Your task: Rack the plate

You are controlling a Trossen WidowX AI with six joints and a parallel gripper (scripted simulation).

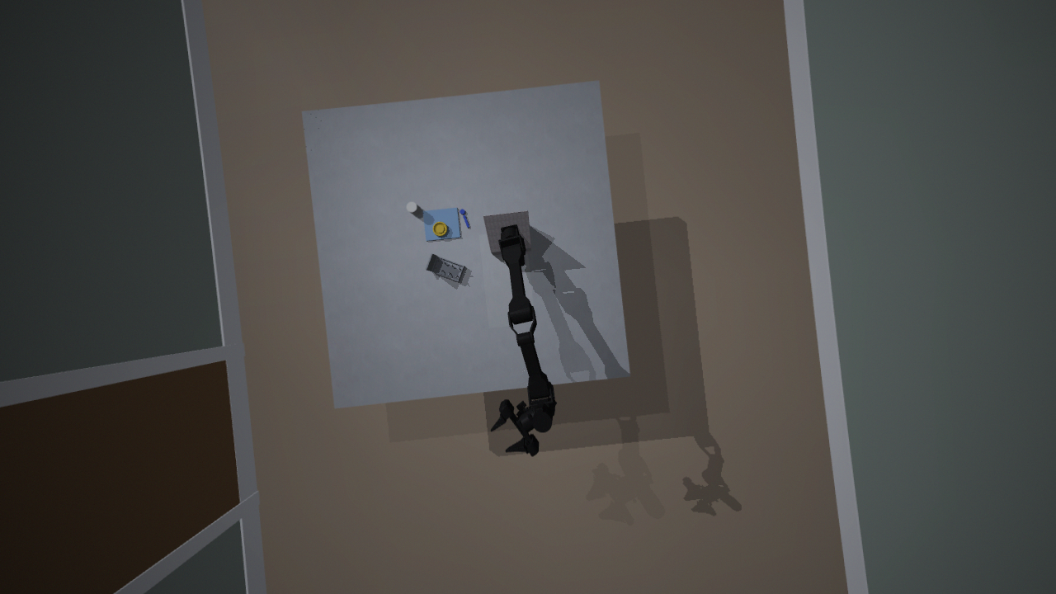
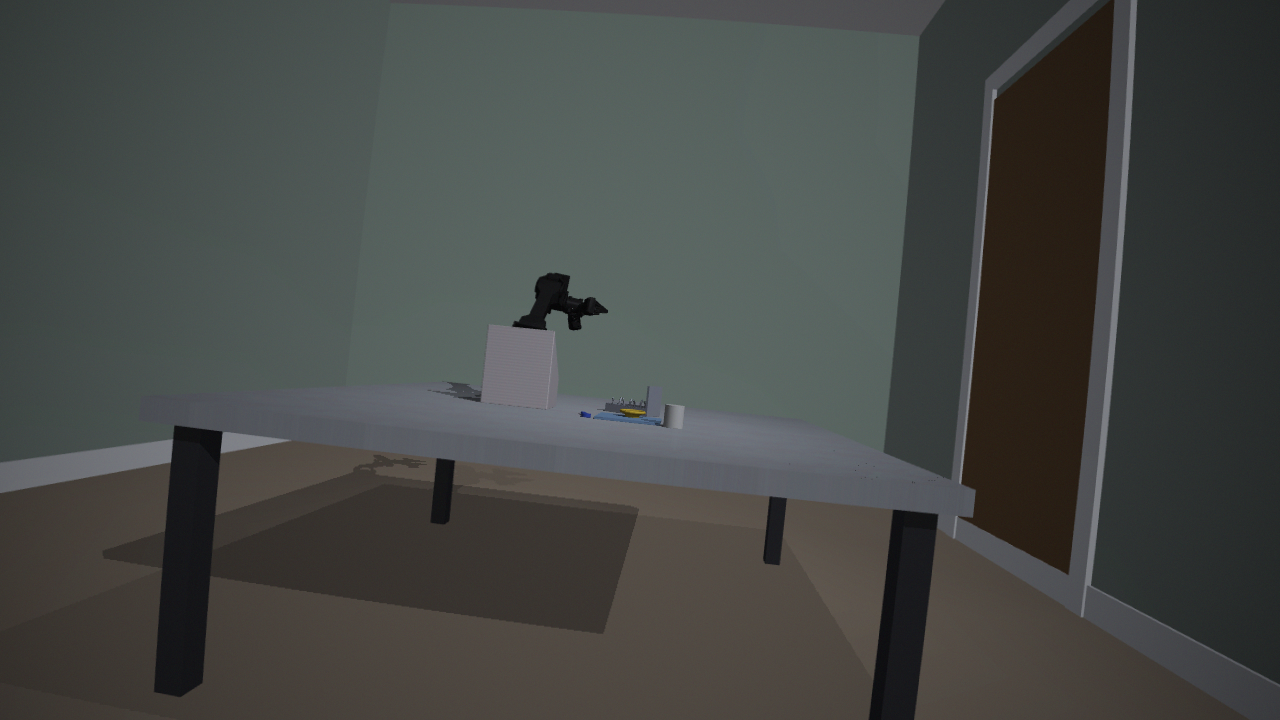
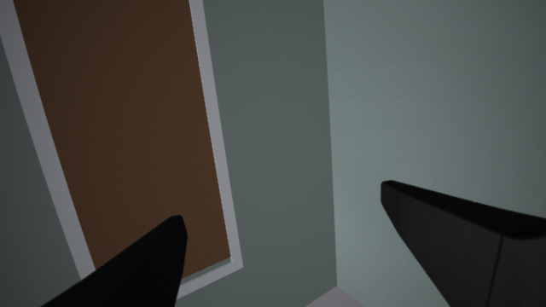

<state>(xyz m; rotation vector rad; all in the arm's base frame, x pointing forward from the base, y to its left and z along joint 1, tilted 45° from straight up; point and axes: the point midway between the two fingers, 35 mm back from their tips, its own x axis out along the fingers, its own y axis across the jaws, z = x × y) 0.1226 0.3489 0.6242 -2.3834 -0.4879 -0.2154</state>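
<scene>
The yellow plate is 130 mm ahead of my gripper tip, 810 mm to the right of it and 300 mm below it. The rest, counted from my gripper tip: grey dish rack 130 mm ahead, 630 mm to the right, 290 mm below; blue spoon 20 mm ahead, 840 mm to the right, 310 mm below; blue mat 120 mm ahead, 830 mm to the right, 310 mm below.
</scene>
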